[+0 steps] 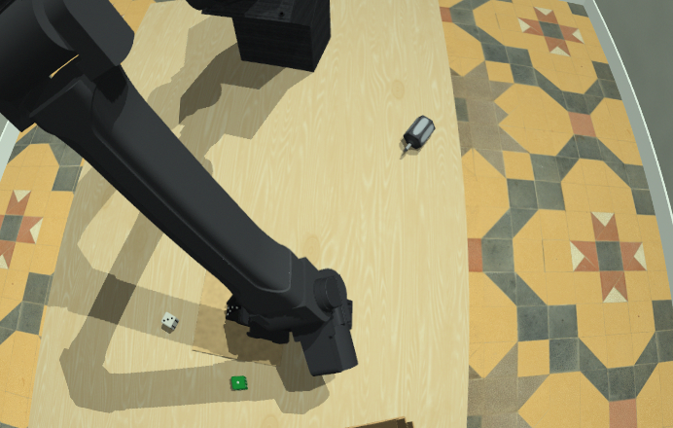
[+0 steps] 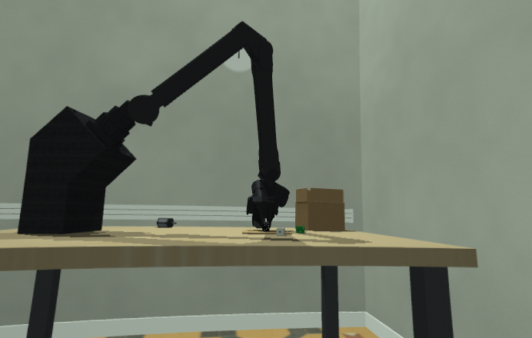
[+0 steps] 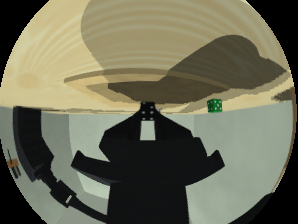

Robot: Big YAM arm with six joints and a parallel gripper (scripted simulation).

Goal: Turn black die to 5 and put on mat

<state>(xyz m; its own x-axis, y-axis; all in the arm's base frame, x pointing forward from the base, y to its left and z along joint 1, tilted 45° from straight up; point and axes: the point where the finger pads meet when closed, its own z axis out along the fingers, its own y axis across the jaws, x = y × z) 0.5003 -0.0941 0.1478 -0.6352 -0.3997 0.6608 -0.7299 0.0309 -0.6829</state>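
Now: the black die 10 mm below my hand. Round my hand: white die: 110 mm to the right, 20 mm below, 10 mm behind; mat: 20 mm below, 10 mm to the left; green die: 110 mm ahead, 20 mm to the right, 20 mm below.
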